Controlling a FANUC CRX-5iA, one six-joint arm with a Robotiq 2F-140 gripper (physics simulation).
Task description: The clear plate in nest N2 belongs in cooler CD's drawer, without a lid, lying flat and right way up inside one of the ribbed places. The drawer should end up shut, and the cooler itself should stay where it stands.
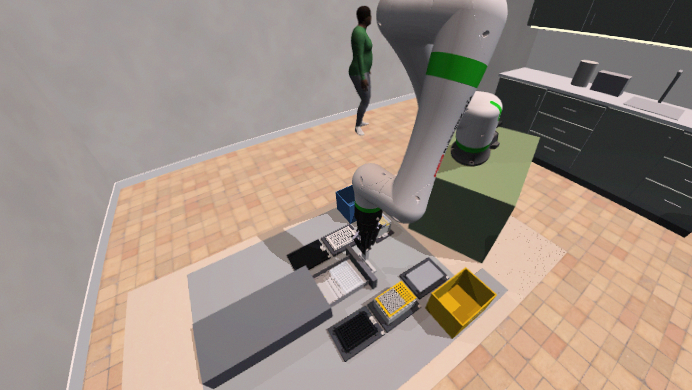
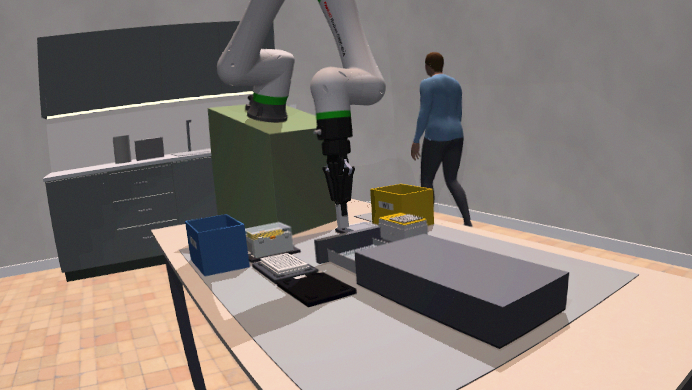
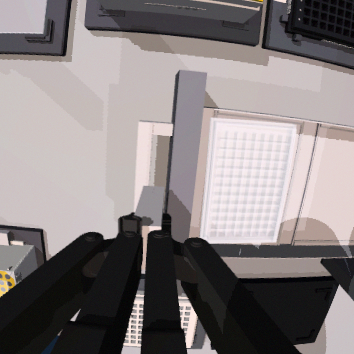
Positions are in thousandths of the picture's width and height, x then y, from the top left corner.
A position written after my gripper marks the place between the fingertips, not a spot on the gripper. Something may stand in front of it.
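In image 2 I see my gripper (image 2: 496,583), together with a yellow-topped tip box (image 2: 573,583) and a cooler CD (image 2: 715,765). Image 1 shows the cooler CD (image 1: 330,878) as well, and the yellow-topped tip box (image 1: 570,776) too. In image 3 I see my gripper (image 3: 431,572).
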